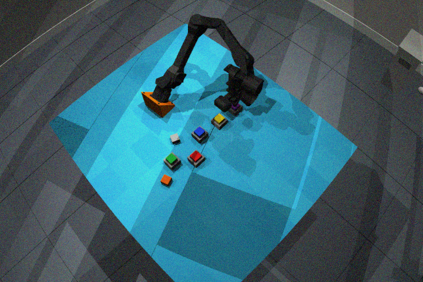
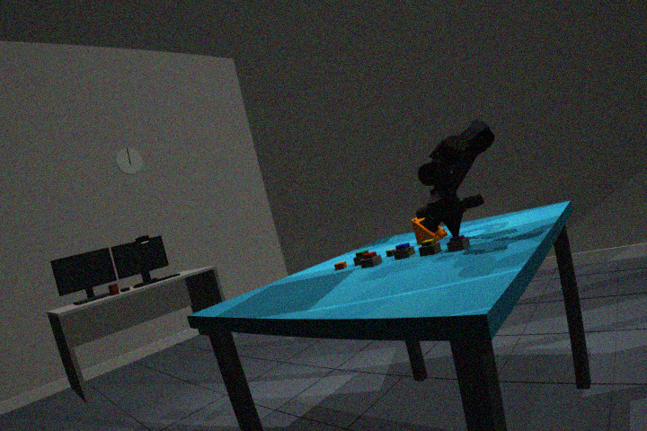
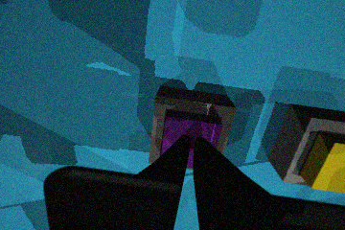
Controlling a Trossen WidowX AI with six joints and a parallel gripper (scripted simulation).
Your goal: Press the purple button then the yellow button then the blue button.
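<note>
Right now my gripper tip is 10 mm above the purple button. The rest, counted from my gripper tip: yellow button: 90 mm to the right, 10 mm behind; blue button: 190 mm to the right, 30 mm behind; red button: 280 mm to the right, 20 mm ahead.
</note>
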